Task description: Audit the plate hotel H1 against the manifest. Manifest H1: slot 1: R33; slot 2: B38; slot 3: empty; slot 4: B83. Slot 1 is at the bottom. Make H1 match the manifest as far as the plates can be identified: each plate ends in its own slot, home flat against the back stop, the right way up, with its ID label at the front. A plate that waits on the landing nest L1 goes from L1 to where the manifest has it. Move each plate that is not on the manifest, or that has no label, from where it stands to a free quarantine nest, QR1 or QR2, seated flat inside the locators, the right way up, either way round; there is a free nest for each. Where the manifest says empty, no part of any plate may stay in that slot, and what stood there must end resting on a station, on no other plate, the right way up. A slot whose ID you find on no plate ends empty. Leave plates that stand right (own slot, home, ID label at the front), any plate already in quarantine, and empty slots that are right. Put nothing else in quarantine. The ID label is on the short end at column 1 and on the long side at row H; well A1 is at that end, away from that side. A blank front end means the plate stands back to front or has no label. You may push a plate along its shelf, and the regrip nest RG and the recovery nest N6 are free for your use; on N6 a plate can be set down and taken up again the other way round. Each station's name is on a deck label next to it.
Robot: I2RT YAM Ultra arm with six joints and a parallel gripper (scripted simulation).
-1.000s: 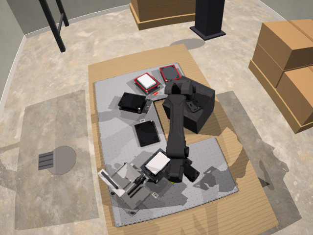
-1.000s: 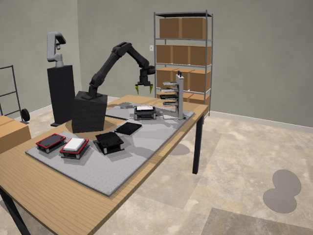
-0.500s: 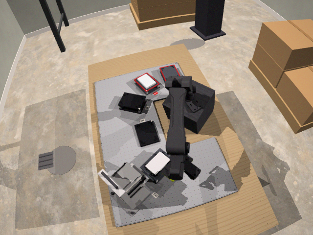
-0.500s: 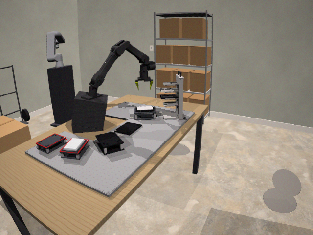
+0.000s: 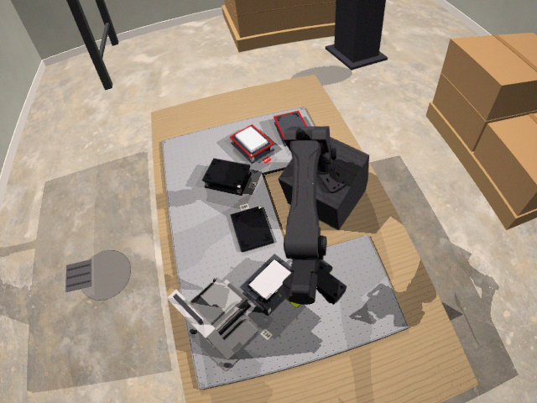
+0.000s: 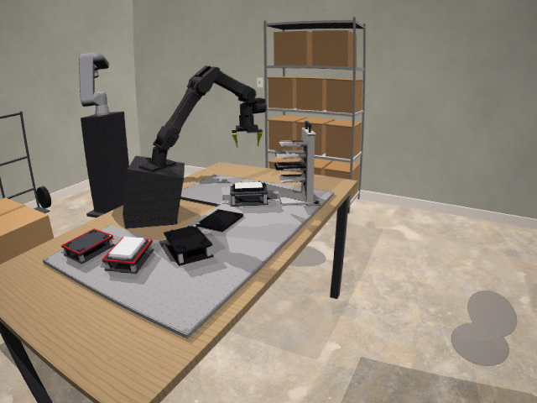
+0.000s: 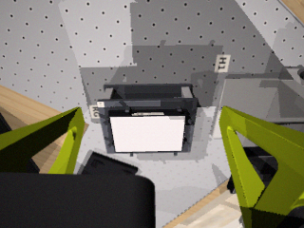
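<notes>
Right now my hand is 17 cm above the regrip nest, 13 cm to the left of it and 5 cm short of it. The rest, counted from my hand: RG deck label: 22 cm below, 17 cm to the right, 5 cm behind; then H1 deck label: 22 cm below, 14 cm ahead; then dark well plate: 22 cm ahead, 7 cm to the right, 7 cm below.
</notes>
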